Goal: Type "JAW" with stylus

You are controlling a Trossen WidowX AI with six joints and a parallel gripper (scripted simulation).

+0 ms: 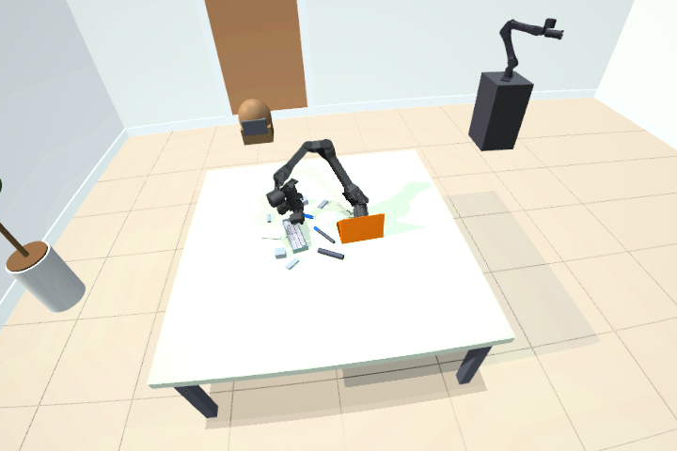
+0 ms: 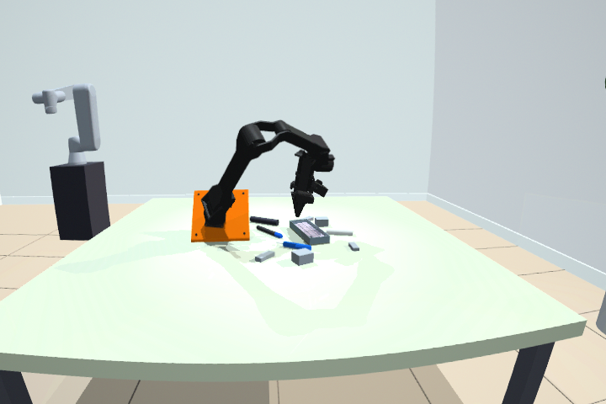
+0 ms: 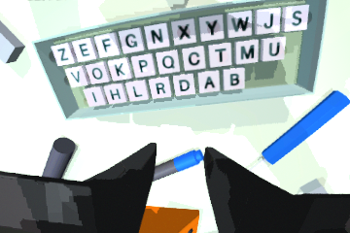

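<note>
Now: the blue stylus 100 mm to the right of my gripper tip, 60 mm below it and 40 mm behind it. From my gripper tip the other things lie so: j key 80 mm ahead, 60 mm below, 50 mm to the right; then white stick 150 mm ahead, 60 mm below, 10 mm to the left; then black-and-blue pen 80 mm behind, 60 mm below, 10 mm to the left.
</note>
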